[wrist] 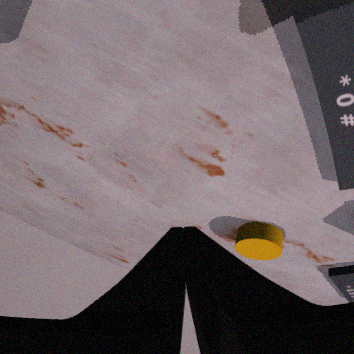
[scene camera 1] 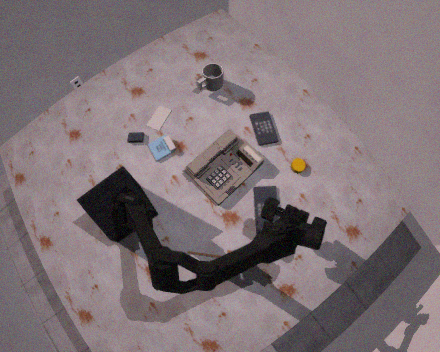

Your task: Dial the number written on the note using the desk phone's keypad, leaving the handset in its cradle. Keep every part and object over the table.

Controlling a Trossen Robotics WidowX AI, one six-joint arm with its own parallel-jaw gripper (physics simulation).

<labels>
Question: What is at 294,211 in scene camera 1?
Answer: My gripper.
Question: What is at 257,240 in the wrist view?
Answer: A yellow disc.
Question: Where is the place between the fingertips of my gripper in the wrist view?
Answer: At 182,238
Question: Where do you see a beige desk phone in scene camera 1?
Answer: At 241,160
</labels>
